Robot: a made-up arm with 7 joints. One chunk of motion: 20 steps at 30 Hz.
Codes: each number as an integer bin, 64 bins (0 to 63) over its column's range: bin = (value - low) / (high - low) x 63, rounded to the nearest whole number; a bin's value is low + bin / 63 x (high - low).
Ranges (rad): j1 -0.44..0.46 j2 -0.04..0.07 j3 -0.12..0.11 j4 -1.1..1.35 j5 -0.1..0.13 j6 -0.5..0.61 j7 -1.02..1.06
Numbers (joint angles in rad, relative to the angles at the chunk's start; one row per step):
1: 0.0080 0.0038 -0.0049 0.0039 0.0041 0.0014 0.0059
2: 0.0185 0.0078 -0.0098 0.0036 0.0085 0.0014 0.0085
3: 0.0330 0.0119 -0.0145 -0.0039 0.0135 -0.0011 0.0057
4: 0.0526 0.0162 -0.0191 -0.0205 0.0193 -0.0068 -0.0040
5: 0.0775 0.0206 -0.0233 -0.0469 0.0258 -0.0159 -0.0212
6: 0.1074 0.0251 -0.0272 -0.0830 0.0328 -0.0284 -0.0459
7: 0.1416 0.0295 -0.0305 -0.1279 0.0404 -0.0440 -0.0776
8: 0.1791 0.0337 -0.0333 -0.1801 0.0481 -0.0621 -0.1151
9: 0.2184 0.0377 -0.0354 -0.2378 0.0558 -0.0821 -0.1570
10: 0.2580 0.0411 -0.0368 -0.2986 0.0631 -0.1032 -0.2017
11: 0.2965 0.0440 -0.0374 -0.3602 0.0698 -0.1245 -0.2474
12: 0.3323 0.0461 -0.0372 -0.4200 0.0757 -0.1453 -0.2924
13: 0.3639 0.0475 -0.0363 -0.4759 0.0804 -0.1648 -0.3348
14: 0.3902 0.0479 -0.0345 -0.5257 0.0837 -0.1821 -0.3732
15: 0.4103 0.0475 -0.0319 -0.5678 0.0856 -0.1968 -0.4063
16: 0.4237 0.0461 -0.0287 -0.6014 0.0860 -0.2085 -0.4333
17: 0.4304 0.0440 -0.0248 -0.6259 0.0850 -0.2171 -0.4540
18: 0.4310 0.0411 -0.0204 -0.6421 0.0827 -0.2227 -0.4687
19: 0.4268 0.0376 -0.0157 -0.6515 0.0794 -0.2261 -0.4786
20: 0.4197 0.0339 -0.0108 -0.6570 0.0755 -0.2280 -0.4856
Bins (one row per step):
1: 31 25 32 28 29 28 31
2: 32 27 30 28 30 28 31
3: 33 30 29 28 31 28 31
4: 34 32 28 28 33 28 31
5: 36 35 26 27 34 27 30
6: 38 37 25 26 36 27 30
7: 41 40 25 25 38 26 29
8: 43 42 24 24 41 25 27
9: 46 45 23 22 43 24 26
10: 49 46 23 21 45 23 25
11: 52 48 23 19 47 21 23
12: 54 49 23 17 48 20 22
13: 56 50 23 16 49 19 21
14: 58 50 23 15 50 18 20
15: 60 50 24 14 51 17 19
16: 60 49 25 13 51 17 18
17: 61 48 26 12 51 16 17
18: 61 46 27 12 50 16 17
19: 61 44 29 12 49 16 16
20: 60 42 30 11 48 15 16

